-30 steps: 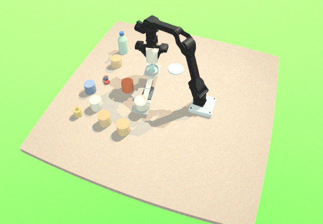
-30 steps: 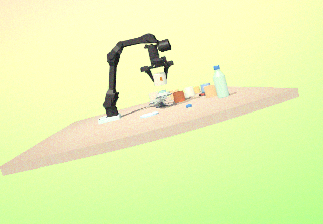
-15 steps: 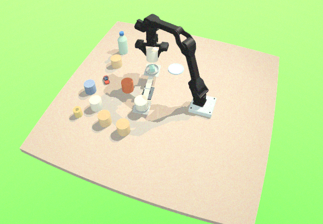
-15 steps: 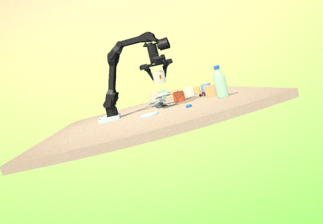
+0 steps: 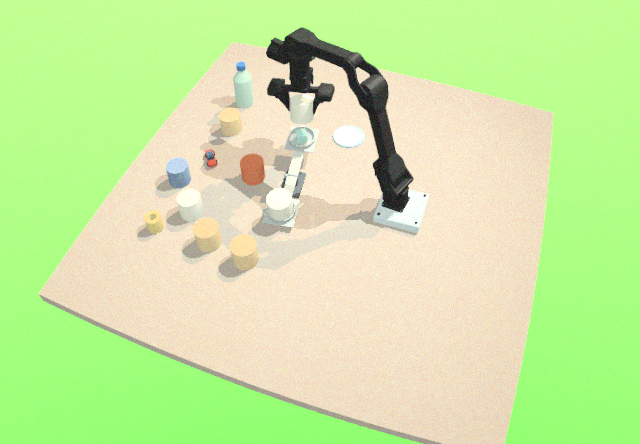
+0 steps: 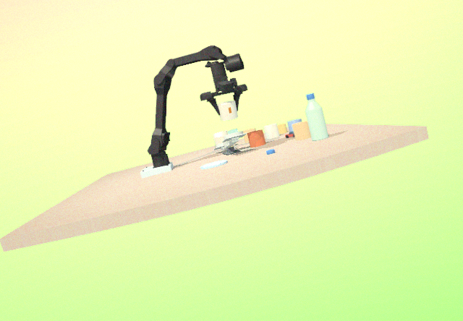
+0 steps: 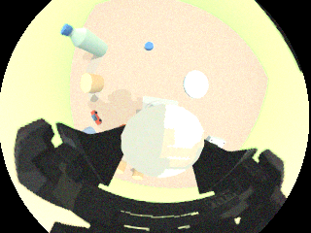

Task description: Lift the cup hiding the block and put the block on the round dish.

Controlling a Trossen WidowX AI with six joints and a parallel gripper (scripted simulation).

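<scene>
The pale green block lies 80 mm below my gripper tip and 10 mm to the left of it. Also, from my gripper tip: blue cap: 190 mm to the right, 160 mm below, 120 mm ahead; then round dish: 170 mm below, 130 mm to the right, 90 mm behind; then orange cylinder: 180 mm to the left, 130 mm below, 90 mm ahead.
</scene>
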